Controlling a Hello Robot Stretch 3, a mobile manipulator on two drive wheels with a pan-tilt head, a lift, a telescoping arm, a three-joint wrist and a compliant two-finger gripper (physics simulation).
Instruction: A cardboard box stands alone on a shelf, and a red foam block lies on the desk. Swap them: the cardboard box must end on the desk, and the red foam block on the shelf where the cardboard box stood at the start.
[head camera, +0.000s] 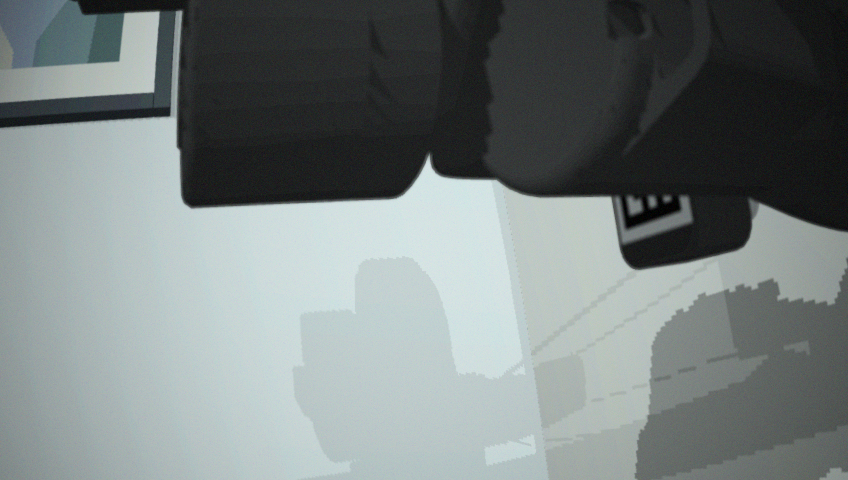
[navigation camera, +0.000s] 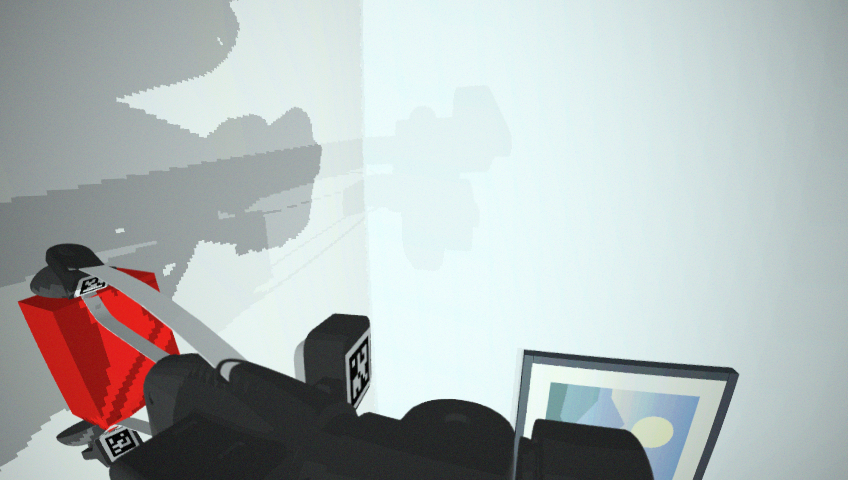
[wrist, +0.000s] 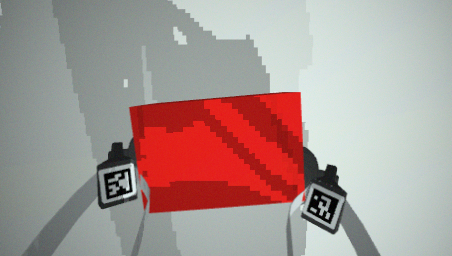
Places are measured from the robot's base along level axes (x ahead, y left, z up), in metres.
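Where they show: gripper, fingertip midpoint: (navigation camera: 70, 349) (wrist: 224, 157).
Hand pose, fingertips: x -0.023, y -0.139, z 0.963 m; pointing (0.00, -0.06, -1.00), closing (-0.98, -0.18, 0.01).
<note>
After its pixels a point has its place.
The red foam block (navigation camera: 127, 324) {x 0.001, y -0.150, z 1.012 m} (wrist: 200, 150) {x -0.007, y -0.153, z 1.012 m} is held between the two fingertips of my gripper (navigation camera: 77, 356) {x -0.023, y -0.139, z 0.963 m} (wrist: 224, 157) {x -0.023, y -0.139, z 0.963 m}. In the wrist view the fingertips press on its left and right ends, and the block is slightly tilted. In the navigation camera view the block is at the lower left, in front of a pale surface with shadows on it. The head camera view shows dark wrist parts across the top, and the block and fingertips do not show there. The cardboard box, the shelf and the desk cannot be made out in these views.
A framed picture (head camera: 161, 71) {x -0.178, y -0.740, z 1.321 m} (navigation camera: 717, 416) {x -0.239, y -0.758, z 1.738 m} hangs on a pale wall (head camera: 148, 285) {x 0.053, y -0.694, z 1.337 m} (navigation camera: 624, 208) {x 0.188, y -0.653, z 1.481 m}, close to the dark wrist parts in both views. Another pale surface (head camera: 595, 321) {x 0.100, y -0.504, z 0.950 m} (navigation camera: 333, 77) {x 0.371, y -0.441, z 0.950 m} meets the wall at a vertical edge. Shadows of the robot fall on both.
</note>
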